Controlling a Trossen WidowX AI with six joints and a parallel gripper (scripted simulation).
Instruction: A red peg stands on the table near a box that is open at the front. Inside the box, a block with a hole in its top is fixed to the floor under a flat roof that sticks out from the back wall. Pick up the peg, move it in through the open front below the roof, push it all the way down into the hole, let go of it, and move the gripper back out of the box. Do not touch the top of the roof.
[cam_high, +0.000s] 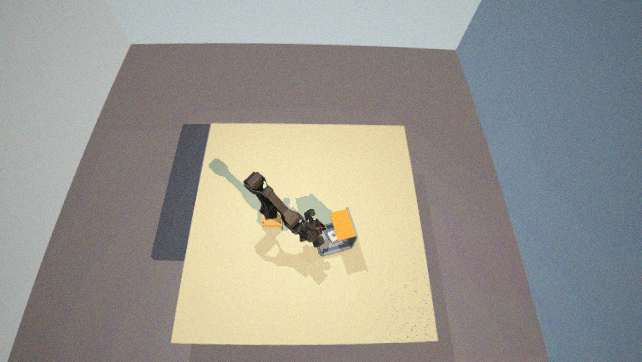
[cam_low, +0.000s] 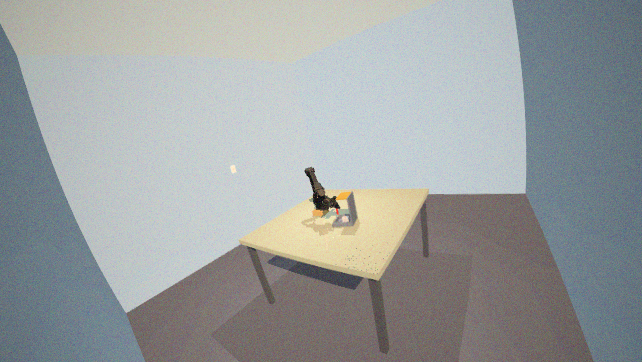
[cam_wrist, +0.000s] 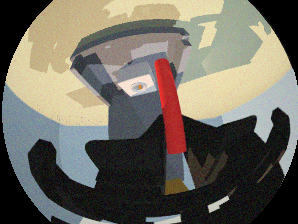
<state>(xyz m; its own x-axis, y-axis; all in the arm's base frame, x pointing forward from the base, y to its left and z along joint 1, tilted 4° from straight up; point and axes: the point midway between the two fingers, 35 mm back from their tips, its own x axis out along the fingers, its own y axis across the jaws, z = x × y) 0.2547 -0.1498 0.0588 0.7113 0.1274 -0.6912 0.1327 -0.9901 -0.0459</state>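
Now: the orange roof 7 cm ahead of my gripper tip, 3 cm to the right of it and 12 cm above it. Round my gripper tip: red peg 3 cm behind, 1 cm below.
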